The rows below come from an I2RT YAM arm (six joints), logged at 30 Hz.
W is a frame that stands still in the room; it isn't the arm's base.
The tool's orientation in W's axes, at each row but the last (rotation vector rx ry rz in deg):
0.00 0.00 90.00
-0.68 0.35 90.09
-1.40 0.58 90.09
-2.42 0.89 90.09
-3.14 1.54 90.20
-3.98 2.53 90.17
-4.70 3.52 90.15
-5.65 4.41 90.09
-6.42 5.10 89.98
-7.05 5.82 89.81
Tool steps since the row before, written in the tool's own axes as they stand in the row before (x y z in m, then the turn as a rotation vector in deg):
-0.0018 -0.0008 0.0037 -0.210 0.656 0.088
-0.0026 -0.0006 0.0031 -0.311 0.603 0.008
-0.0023 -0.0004 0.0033 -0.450 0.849 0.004
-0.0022 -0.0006 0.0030 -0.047 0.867 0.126
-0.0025 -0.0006 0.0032 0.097 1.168 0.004
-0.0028 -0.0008 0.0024 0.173 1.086 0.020
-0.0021 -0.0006 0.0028 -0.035 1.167 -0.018
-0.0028 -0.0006 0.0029 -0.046 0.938 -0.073
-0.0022 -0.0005 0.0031 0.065 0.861 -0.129
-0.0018 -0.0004 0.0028 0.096 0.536 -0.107
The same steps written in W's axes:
0.0008 -0.0018 0.0037 -0.656 -0.210 0.088
0.0006 -0.0026 0.0031 -0.603 -0.312 0.009
0.0004 -0.0022 0.0034 -0.848 -0.451 0.006
0.0006 -0.0021 0.0031 -0.869 -0.044 0.113
0.0006 -0.0023 0.0033 -1.168 0.092 -0.022
0.0008 -0.0026 0.0026 -1.087 0.169 -0.010
0.0006 -0.0018 0.0030 -1.167 -0.042 -0.030
0.0006 -0.0025 0.0032 -0.937 -0.058 -0.080
0.0005 -0.0018 0.0034 -0.859 0.045 -0.149
0.0004 -0.0014 0.0030 -0.534 0.079 -0.127

